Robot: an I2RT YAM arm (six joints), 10 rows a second.
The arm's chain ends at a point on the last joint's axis. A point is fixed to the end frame.
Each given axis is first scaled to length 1.
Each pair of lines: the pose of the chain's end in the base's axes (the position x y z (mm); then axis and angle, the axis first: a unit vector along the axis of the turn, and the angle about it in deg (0 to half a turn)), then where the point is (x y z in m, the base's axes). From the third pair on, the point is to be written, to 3 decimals.
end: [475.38 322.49 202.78 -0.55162 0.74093 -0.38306 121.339]
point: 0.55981 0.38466 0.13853
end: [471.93 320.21 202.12 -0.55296 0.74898 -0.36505 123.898]
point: 0.55304 0.38177 0.13320
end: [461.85 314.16 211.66 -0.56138 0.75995 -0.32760 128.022]
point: 0.535 0.376 0.135
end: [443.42 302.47 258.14 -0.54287 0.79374 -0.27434 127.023]
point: 0.513 0.372 0.185
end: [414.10 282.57 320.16 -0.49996 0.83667 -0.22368 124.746]
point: 0.485 0.359 0.255
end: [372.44 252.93 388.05 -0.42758 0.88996 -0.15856 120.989]
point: 0.448 0.336 0.338
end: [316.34 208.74 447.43 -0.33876 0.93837 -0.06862 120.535]
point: 0.395 0.295 0.410
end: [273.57 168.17 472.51 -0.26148 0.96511 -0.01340 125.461]
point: 0.355 0.253 0.435
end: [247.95 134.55 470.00 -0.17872 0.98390 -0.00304 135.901]
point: 0.331 0.210 0.420
